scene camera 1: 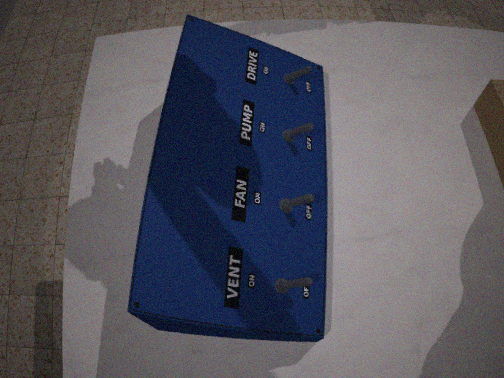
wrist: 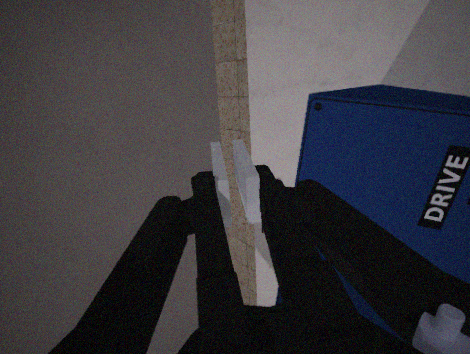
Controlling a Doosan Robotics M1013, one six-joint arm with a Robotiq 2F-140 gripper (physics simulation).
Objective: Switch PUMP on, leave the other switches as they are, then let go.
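Frame: origin at the arm's base, x right, y up, z back, level; metres.
Seen in the pictures: gripper, fingertip midpoint: (wrist: 227,159).
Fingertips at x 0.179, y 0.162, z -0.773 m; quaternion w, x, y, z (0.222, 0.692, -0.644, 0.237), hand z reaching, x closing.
Pixels of each thing's top centre, then the offset from my fingertips to it. Level surfaces: height alone.
- PUMP lever at its top centre: (scene camera 1: 301,123) dz +0.198, dx -0.163, dy -0.140 m
- DRIVE lever at its top centre: (scene camera 1: 301,66) dz +0.209, dx -0.043, dy -0.140 m
- FAN lever at its top centre: (scene camera 1: 300,195) dz +0.188, dx -0.282, dy -0.140 m
- VENT lever at its top centre: (scene camera 1: 297,280) dz +0.177, dx -0.402, dy -0.140 m
- white table at its surface level: dy -0.270 m
The blue switch panel (scene camera 1: 200,165) (wrist: 360,145) lies on the white table. In the scene view the PUMP lever (scene camera 1: 299,131) leans to its OFF side. The DRIVE lever (scene camera 1: 299,74), FAN lever (scene camera 1: 297,202) and VENT lever (scene camera 1: 295,284) also lean to OFF. My gripper (wrist: 227,159) is nearly closed, with a thin gap and no object between its pale fingertips. In the wrist view it is left of the panel's near corner, apart from the levers. The gripper does not show in the scene view. The PUMP label is hidden or outside the wrist view.
The white table (scene camera 1: 390,200) (wrist: 280,60) extends around the panel, with tiled floor (scene camera 1: 30,150) (wrist: 231,75) past its edge. A brown block-like object (scene camera 1: 494,112) stands at the right edge of the scene view. Dark arm-shaped shadows fall across panel and table.
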